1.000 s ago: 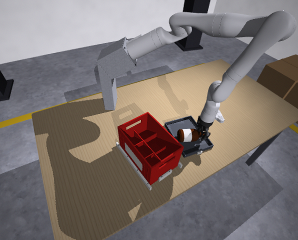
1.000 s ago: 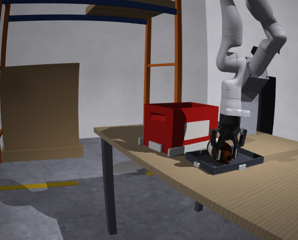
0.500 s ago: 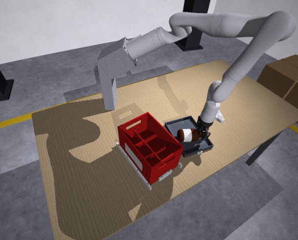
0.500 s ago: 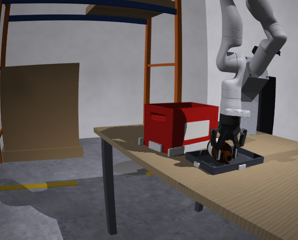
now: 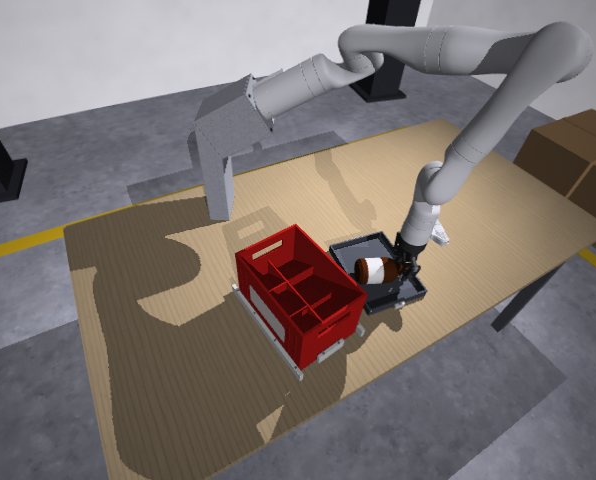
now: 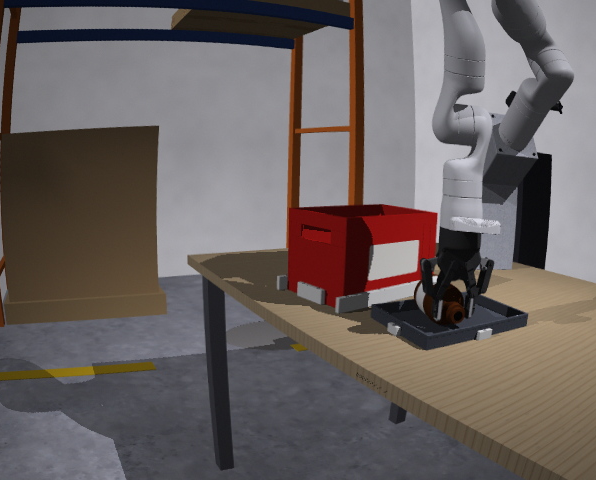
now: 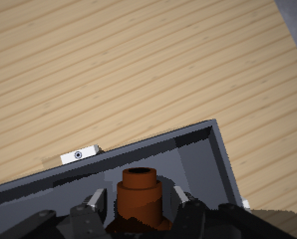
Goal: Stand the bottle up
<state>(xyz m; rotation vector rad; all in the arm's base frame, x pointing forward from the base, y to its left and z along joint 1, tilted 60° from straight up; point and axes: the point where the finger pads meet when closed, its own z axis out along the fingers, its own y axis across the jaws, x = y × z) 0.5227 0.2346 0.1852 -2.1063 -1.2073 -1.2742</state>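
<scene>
Now: the brown bottle 1 cm behind my hand and 5 cm to the right of it. Round my hand: dark grey tray (4 cm behind, 5 cm to the right, 3 cm below); red crate (2 cm ahead, 33 cm to the right, 4 cm above).
</scene>
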